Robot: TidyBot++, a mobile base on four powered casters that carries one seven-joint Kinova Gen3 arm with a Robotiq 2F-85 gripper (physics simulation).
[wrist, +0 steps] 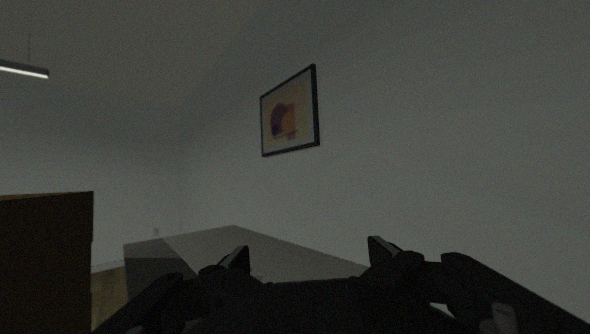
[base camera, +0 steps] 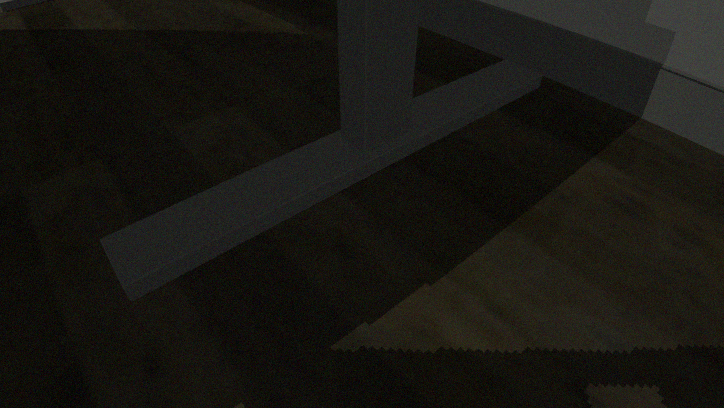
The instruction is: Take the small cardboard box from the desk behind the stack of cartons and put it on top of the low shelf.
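My gripper is open, with no object between its fingers, at the bottom of the wrist view. Beyond and below the fingers is a grey desk top. The brown side of the stack of cartons stands at the left edge of the wrist view, left of the desk. In the base camera view the desk's grey metal leg stands on a long foot bar. The small cardboard box and the low shelf do not show in either view.
A framed picture hangs on the pale wall behind the desk. A ceiling lamp is at the upper left. In the base camera view the wall meets the dark wooden floor at the right.
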